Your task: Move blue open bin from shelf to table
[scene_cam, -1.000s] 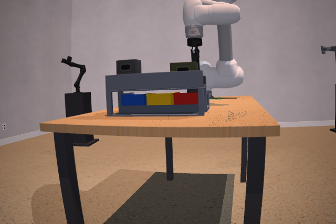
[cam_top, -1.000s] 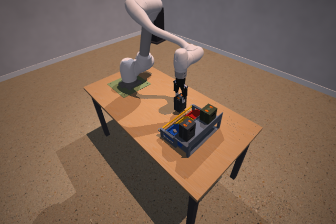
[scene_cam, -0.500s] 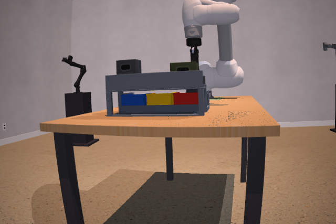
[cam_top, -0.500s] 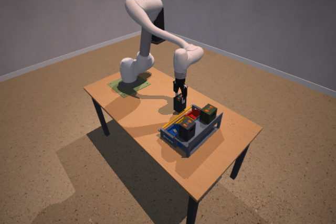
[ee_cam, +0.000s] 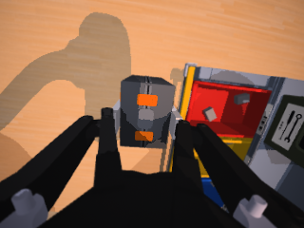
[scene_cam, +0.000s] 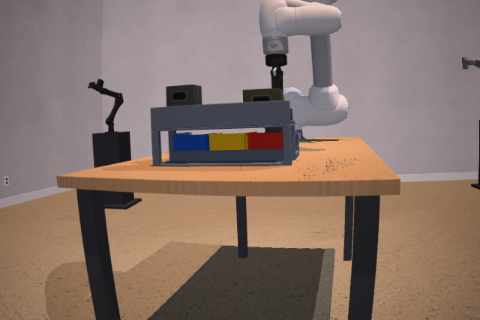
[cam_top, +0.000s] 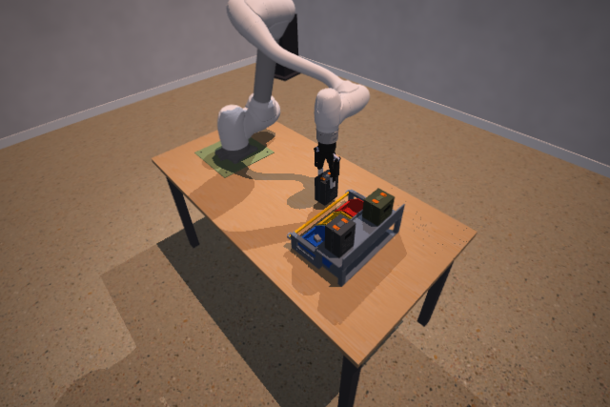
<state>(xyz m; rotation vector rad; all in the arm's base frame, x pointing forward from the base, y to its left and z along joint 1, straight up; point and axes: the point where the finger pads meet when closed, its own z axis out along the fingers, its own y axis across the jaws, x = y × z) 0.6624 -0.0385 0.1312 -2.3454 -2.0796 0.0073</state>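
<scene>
Now: hand 5 cm above the dark box. The rest, counted from my hand: thin yellow rod 6 cm ahead, 13 cm to the right, 8 cm below; red bin 18 cm ahead, 3 cm to the right, 10 cm below; yellow bin 17 cm ahead, 14 cm to the right, 10 cm below.
</scene>
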